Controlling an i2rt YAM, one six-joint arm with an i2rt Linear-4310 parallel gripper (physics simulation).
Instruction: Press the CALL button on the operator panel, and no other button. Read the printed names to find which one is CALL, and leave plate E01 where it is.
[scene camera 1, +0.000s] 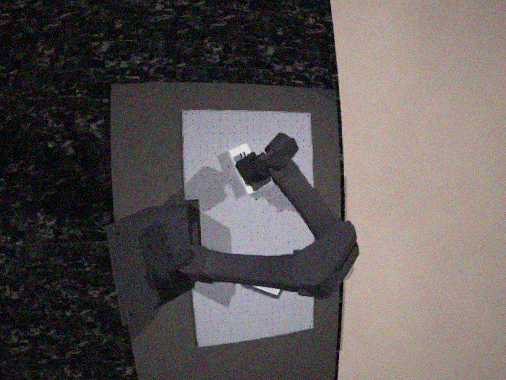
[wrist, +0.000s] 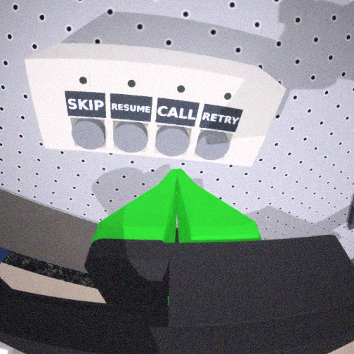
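Seen in the pictures: gripper, fingertip midpoint: (scene camera 1: 245, 175); arm's base, link origin: (scene camera 1: 159, 263).
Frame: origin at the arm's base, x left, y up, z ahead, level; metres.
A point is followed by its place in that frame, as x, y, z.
Observation:
The white operator panel (wrist: 55, 120) (scene camera 1: 240, 149) @(0.230, -0.219, 0.323) lies on the pegboard, partly hidden under the gripper in the scene view. In the wrist view its labels read SKIP, RESUME, CALL and RETRY from left to right, each above a round grey button. The CALL button (wrist: 172, 140) is the third from the left, with the RETRY button (wrist: 212, 144) on its right and the RESUME button (wrist: 130, 137) on its left. My gripper (wrist: 176, 177) is shut and empty, its green tips together, showing just below the CALL button in the wrist view. Plate E01 cannot be made out for certain.
The panel lies on a white perforated board (scene camera 1: 260, 230) @(-0.079, -0.271, 0.314) (wrist: 30, 165) on a dark grey table (scene camera 1: 145, 115) @(0.457, -0.285, 0.036). The arm bends across the board. A pale flat item (scene camera 1: 267, 290) @(-0.312, -0.247, 0.266) shows partly from under the arm's lower link; its marking cannot be read.

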